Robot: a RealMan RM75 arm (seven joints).
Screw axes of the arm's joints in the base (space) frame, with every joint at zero. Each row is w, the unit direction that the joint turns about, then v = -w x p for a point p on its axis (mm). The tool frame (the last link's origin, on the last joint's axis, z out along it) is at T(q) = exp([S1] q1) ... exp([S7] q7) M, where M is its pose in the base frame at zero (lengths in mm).
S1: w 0 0 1 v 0 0 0
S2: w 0 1 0 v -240.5 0 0
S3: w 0 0 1 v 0 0 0
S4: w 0 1 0 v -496.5 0 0
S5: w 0 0 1 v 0 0 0
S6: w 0 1 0 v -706.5 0 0
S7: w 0 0 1 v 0 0 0
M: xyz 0 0 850.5 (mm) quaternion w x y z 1 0 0 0
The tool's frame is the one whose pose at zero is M.
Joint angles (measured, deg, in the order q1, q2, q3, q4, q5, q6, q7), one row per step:
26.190, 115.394, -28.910, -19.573, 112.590, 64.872, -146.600
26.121, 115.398, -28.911, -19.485, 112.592, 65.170, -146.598
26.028, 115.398, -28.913, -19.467, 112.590, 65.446, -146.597
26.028, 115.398, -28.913, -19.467, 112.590, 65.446, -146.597
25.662, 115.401, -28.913, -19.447, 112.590, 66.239, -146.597
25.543, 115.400, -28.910, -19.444, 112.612, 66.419, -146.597
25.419, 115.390, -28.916, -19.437, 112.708, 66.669, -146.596
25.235, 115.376, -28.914, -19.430, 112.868, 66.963, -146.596
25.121, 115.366, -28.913, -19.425, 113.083, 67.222, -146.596
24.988, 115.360, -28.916, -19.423, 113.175, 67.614, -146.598
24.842, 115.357, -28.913, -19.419, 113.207, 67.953, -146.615
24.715, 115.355, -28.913, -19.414, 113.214, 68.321, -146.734
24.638, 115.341, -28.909, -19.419, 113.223, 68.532, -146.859
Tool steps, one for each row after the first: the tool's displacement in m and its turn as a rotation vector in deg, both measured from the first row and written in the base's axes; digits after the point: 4 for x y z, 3 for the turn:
-0.0002, -0.0007, -0.0003, -0.029, 0.107, 0.187
-0.0002, -0.0014, -0.0004, -0.021, 0.155, 0.360
-0.0002, -0.0014, -0.0004, -0.021, 0.155, 0.360
0.0001, -0.0041, -0.0003, 0.029, 0.276, 0.769
0.0005, -0.0049, -0.0002, 0.062, 0.314, 0.822
0.0007, -0.0057, 0.0002, 0.156, 0.395, 0.931
0.0012, -0.0069, 0.0007, 0.315, 0.515, 1.012
0.0013, -0.0077, 0.0013, 0.515, 0.662, 1.121
0.0012, -0.0087, 0.0017, 0.623, 0.755, 1.363
0.0013, -0.0097, 0.0019, 0.683, 0.799, 1.547
0.0012, -0.0107, 0.0020, 0.743, 0.735, 1.793
0.0012, -0.0113, 0.0022, 0.806, 0.629, 1.938

